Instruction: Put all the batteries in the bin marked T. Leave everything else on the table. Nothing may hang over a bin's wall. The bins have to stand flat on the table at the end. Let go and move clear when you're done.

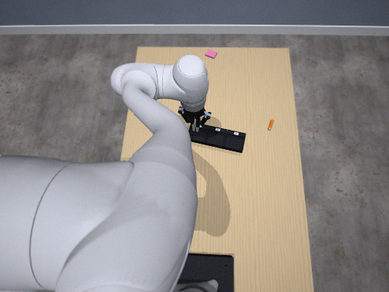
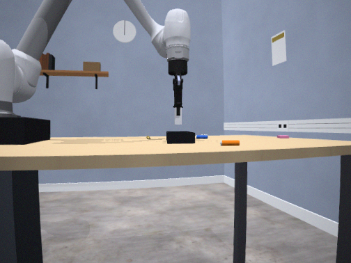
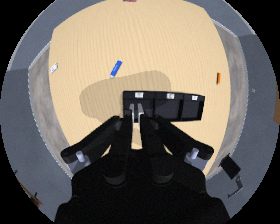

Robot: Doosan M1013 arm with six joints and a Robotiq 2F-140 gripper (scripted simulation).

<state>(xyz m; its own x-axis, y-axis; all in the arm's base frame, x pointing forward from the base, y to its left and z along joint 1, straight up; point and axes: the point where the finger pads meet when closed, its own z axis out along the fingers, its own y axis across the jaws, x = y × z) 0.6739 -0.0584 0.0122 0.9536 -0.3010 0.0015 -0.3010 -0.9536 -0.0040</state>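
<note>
Right now the blue battery is 110 mm ahead of my hand, 20 mm to the left of it and 80 mm below it. Also, from my hand: orange battery 10 mm ahead, 340 mm to the right, 80 mm below; then small brass piece 90 mm behind, 100 mm to the left, 90 mm below; then black bin 30 mm behind, 90 mm to the right, 80 mm below.
</note>
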